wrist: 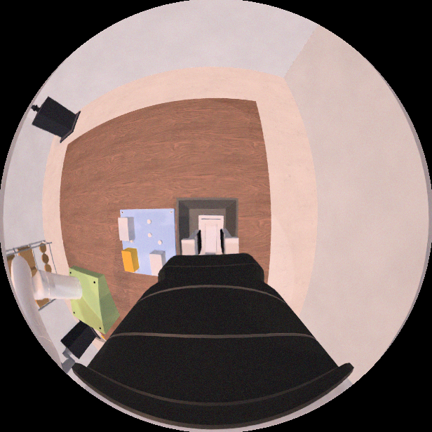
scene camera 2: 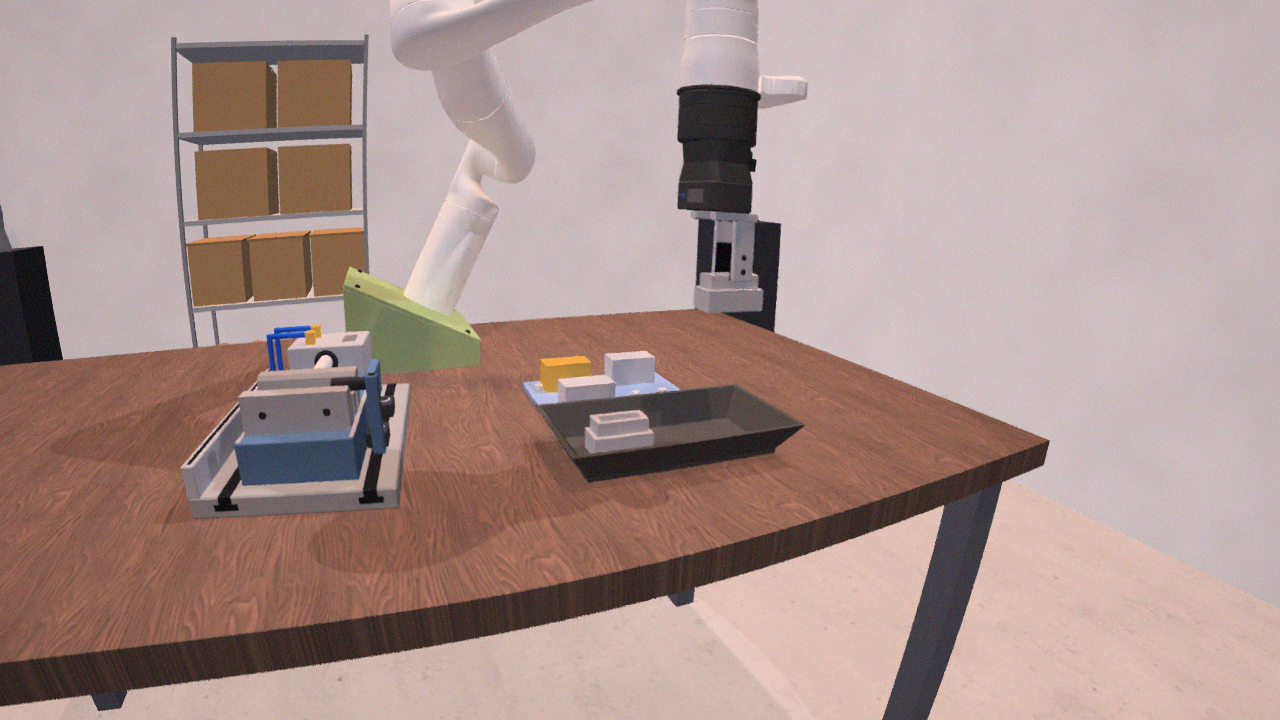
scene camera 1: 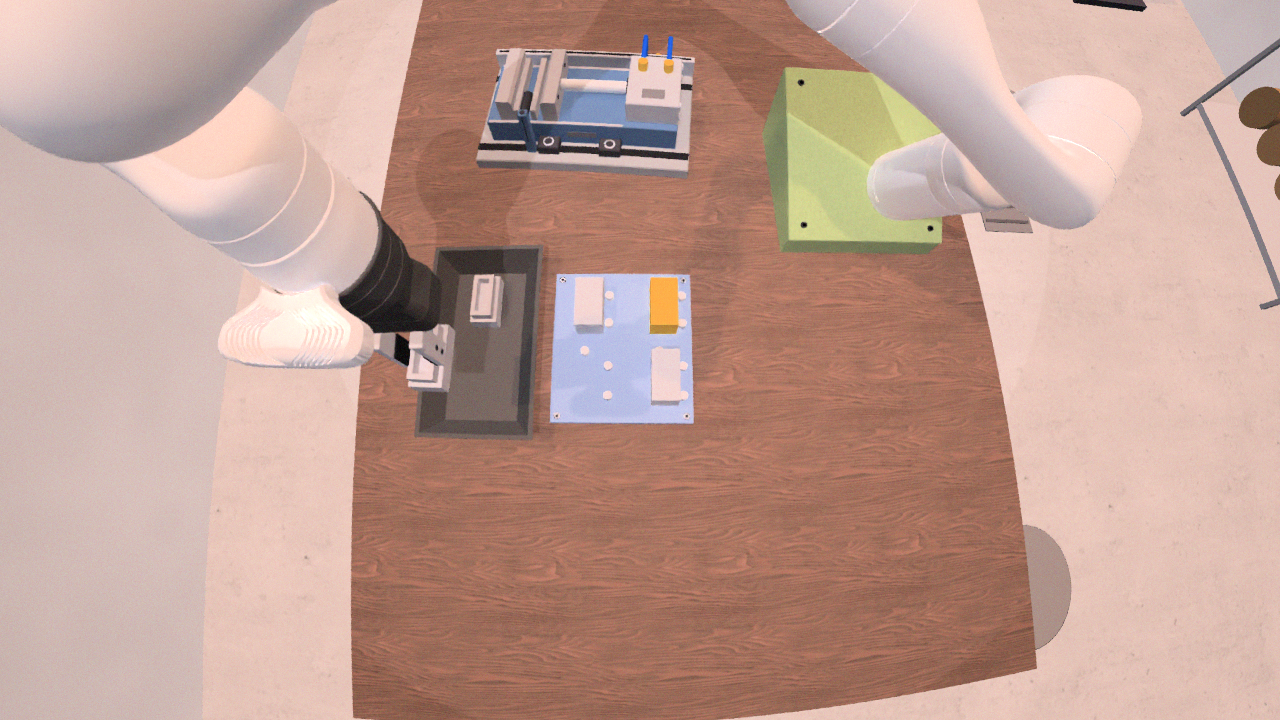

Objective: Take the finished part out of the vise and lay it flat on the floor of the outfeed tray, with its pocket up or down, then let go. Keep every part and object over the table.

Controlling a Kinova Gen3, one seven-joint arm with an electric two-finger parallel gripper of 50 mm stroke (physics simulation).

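Where they show: gripper, fingertip midpoint: point(scene camera 2: 731, 279) point(scene camera 1: 424, 354); arm's base, origin of the base link: point(scene camera 2: 427, 304) point(scene camera 1: 898, 186).
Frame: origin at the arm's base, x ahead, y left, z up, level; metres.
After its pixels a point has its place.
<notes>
My gripper point(scene camera 1: 417, 345) {x 0.563, y 0.204, z 0.107 m} point(scene camera 2: 726, 268) {x 0.563, y 0.204, z 0.107 m} point(wrist: 210, 237) is shut on the finished part point(scene camera 1: 427, 376) {x 0.557, y 0.226, z 0.113 m} point(scene camera 2: 727, 298) {x 0.577, y 0.190, z 0.091 m} point(wrist: 211, 224), a light grey stepped block. The part is level, its pocket facing up, high above the table. In the wrist view it appears over the dark grey outfeed tray point(scene camera 1: 487, 394) {x 0.550, y 0.209, z -0.060 m} point(scene camera 2: 684, 454) {x 0.608, y 0.130, z -0.046 m} point(wrist: 187, 212). In scene camera 1 it overlaps the tray's left wall. A similar part point(scene camera 1: 486, 300) {x 0.542, y 0.096, z -0.039 m} point(scene camera 2: 618, 433) {x 0.556, y 0.087, z -0.037 m} lies flat in the tray, pocket up, at the end toward the vise. The vise point(scene camera 1: 581, 134) {x 0.409, y -0.133, z -0.031 m} point(scene camera 2: 299, 456) {x 0.528, y -0.208, z -0.026 m} stands apart, its jaws holding no part that I can see.
A light blue plate point(scene camera 1: 581, 385) {x 0.435, y 0.209, z -0.064 m} point(wrist: 137, 216) beside the tray bears two pale blocks point(scene camera 1: 588, 301) {x 0.416, y 0.116, z -0.028 m} point(scene camera 1: 665, 376) {x 0.337, y 0.216, z -0.028 m}, an orange block point(scene camera 1: 663, 305) {x 0.329, y 0.131, z -0.028 m} point(scene camera 2: 564, 373) {x 0.343, y 0.117, z -0.040 m} point(wrist: 130, 259) and several white pegs. The green arm base point(scene camera 1: 832, 205) {x 0.096, y 0.019, z -0.012 m} point(scene camera 2: 402, 335) {x 0.150, y -0.064, z -0.016 m} point(wrist: 95, 300) stands farther off. The table edge runs near the tray.
</notes>
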